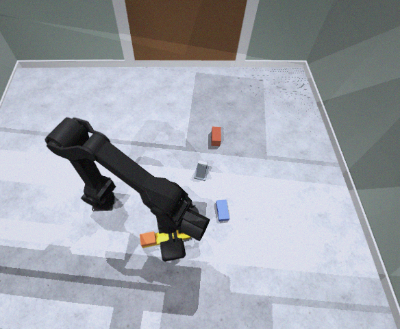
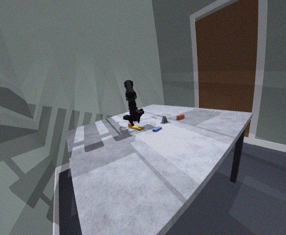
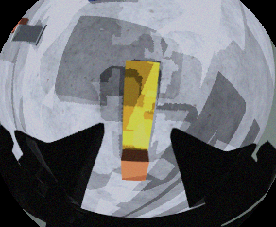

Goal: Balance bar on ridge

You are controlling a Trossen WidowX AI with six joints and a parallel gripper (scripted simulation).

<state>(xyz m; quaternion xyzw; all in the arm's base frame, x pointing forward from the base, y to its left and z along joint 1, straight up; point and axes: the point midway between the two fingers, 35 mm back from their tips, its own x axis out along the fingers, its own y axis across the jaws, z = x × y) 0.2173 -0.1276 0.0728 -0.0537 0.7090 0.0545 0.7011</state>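
My gripper tip is 40 mm past the bar, 10 mm to the left of it and 20 mm above it. Also, from my gripper tip: red-brown block: 180 mm ahead, 370 mm to the left, 20 mm below; blue block: 170 mm ahead, 80 mm to the left, 30 mm below.
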